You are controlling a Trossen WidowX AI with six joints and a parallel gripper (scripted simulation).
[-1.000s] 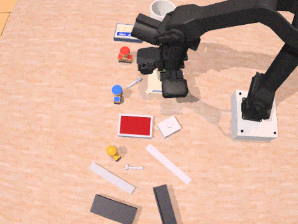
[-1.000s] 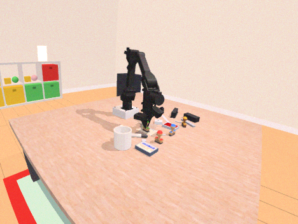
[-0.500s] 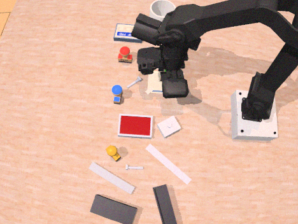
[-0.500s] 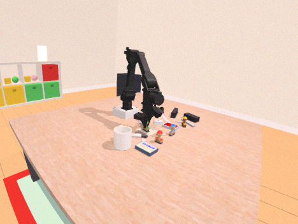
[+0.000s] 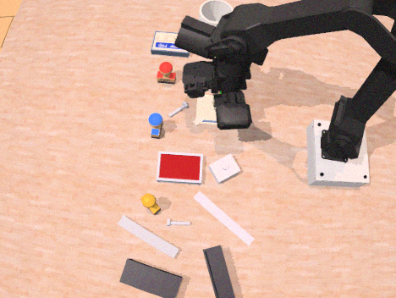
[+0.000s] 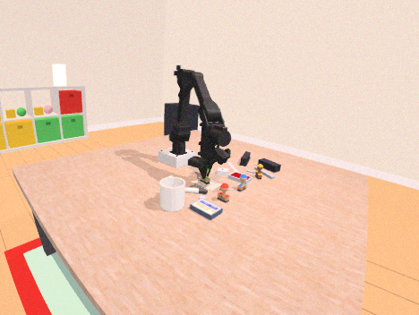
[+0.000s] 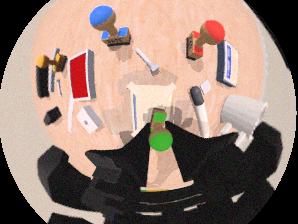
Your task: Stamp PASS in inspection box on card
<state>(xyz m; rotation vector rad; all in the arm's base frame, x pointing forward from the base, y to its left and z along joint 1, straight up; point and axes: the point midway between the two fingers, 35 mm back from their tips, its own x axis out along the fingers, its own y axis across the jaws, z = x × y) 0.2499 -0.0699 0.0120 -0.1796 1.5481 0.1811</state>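
Now: gripper tip 10 mm to the right of the cream card and 30 mm above it. The rest, counted from my gripper tip: marker (20 mm ahead, 90 mm to the right, 20 mm below); red-knobbed stamp (130 mm ahead, 50 mm to the right, 10 mm below); green-knobbed stamp (right at my gripper tip).
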